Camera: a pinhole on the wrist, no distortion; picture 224 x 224 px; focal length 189.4 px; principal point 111.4 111.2 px. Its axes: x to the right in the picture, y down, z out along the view. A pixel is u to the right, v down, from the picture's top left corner.
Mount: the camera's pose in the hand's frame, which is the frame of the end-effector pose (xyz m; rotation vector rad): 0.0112 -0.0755 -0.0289 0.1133 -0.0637 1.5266
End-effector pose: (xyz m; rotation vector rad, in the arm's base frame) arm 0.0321 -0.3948 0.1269 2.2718 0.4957 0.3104
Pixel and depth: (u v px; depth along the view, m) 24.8 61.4 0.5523
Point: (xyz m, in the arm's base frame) 0.2556 -0.3904 -0.4800
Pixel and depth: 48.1 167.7 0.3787
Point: 0.0097 -0.5048 -0.2824
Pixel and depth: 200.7 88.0 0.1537
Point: 0.1087 -0.4491 0.0254
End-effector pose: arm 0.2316 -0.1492 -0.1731 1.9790 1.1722 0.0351
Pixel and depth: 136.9 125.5 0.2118
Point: 0.2567 -0.2471 -0.3436
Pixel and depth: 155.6 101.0 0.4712
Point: 0.4288 -0.3865 -0.5067
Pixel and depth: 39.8 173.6 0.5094
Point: 0.1032 -0.4758 -0.6345
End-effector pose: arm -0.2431 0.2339 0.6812 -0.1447 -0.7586 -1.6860
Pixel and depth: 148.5 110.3 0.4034
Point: -0.4050 0.4227 0.9737
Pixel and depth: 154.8 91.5 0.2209
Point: -0.3606 0.3093 0.8333
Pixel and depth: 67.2 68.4 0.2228
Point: -0.4579 0.2912 0.7948
